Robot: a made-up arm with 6 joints. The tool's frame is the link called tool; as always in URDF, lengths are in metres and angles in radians.
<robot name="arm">
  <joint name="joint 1" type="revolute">
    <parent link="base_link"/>
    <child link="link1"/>
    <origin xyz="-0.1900 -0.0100 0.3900" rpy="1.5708 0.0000 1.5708"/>
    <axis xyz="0 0 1"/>
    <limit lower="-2.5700" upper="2.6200" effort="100" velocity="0.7"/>
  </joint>
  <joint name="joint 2" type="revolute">
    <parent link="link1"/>
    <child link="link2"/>
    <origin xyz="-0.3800 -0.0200 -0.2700" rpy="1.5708 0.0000 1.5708"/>
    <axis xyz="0 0 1"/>
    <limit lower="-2.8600" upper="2.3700" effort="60" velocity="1.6"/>
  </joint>
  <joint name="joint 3" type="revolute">
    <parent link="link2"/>
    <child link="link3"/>
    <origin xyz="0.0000 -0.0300 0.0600" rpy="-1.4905 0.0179 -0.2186"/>
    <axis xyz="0 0 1"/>
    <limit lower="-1.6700" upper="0.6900" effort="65" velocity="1.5"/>
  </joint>
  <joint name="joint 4" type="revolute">
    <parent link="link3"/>
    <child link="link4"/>
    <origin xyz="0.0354 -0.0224 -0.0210" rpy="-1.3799 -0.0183 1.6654"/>
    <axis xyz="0 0 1"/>
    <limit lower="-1.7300" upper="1.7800" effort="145" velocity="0.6"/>
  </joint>
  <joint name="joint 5" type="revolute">
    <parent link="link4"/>
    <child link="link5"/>
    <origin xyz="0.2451 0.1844 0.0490" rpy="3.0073 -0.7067 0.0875"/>
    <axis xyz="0 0 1"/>
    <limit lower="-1.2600" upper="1.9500" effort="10" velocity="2.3"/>
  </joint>
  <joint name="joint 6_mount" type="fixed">
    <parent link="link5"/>
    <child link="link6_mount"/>
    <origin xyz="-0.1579 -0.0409 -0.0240" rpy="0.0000 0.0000 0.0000"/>
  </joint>
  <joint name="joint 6" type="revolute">
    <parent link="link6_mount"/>
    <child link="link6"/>
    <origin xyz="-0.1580 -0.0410 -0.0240" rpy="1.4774 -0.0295 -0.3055"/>
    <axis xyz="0 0 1"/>
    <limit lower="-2.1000" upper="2.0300" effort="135" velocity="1.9"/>
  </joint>
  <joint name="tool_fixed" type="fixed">
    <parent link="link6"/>
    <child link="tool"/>
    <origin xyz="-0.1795 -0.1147 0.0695" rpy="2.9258 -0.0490 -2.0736"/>
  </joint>
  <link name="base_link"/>
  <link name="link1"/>
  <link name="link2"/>
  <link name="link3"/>
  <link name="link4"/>
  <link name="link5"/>
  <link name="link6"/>
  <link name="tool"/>
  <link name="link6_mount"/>
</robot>
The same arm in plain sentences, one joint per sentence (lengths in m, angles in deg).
The arm has six revolute joints in a row. What follows holds with every joint at zero, and every direction is one of the base frame's. Joint 1 sits 0.19 m along -x and 0.01 m along -y and 0.39 m along +z from the base frame's origin and rotates about +x, from -147.25 to 150.11 deg. Joint 2 sits 0.27 m along -x and 0.38 m along -y and 0.02 m along -z from joint 1 and rotates about +y, from -163.87 to 135.79 deg. Joint 3 sits 0.03 m along -x and 0.06 m along +y from joint 2 and rotates about the direction (0.972735, 0.080203, 0.217608), from -95.68 to 39.53 deg. Joint 4 sits 0.0299 m along -x and 0.02 m along +y and 0.03 m along +z from joint 3 and rotates about the direction (0.388511, 0.128604, -0.912426), from -99.12 to 101.99 deg. Joint 5 sits 0.12 m along -x and 0.2499 m along -y and 0.14 m along -z from joint 4 and rotates about the direction (-0.143905, -0.736526, 0.660924), from -72.19 to 111.73 deg. Joint 6 sits 0.16 m along -x and 0.24 m along +y and 0.16 m along +z from joint 5 and rotates about the direction (-0.99852, 0.050501, -0.0202), from -120.32 to 116.31 deg. The tool frame, which is the frame that the pose is given for, sits 0.06 m along -x and 0.21 m along +y and 0.05 m along +z from joint 6; its axes are the base frame's turned by roll 77.17, pitch 14.67 and yaw 89.71 deg (as in URDF: about the fixed x, then y, then z).
